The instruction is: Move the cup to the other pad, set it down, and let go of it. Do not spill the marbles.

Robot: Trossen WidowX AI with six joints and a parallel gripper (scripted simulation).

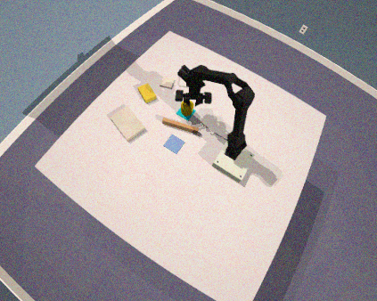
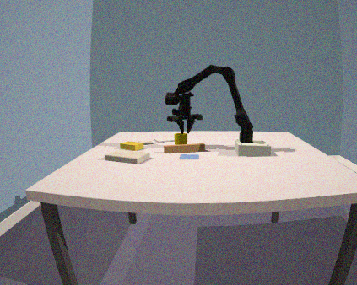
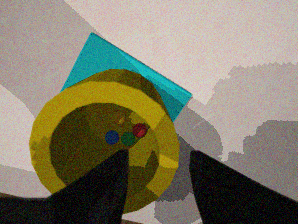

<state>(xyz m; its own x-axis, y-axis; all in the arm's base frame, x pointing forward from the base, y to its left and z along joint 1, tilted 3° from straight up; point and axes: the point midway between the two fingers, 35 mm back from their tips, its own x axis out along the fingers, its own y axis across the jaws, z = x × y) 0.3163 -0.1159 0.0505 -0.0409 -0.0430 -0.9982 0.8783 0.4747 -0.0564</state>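
Now: gripper tip 4 cm above the cup, 2 cm short of it and 1 cm to the right of it. Round my gripper tip: blue pad (22 cm to the left, 8 cm below, 2 cm behind); then blue marble (6 cm below, 3 cm to the left, 2 cm ahead); then green marble (6 cm below, 2 cm to the left, 1 cm ahead).
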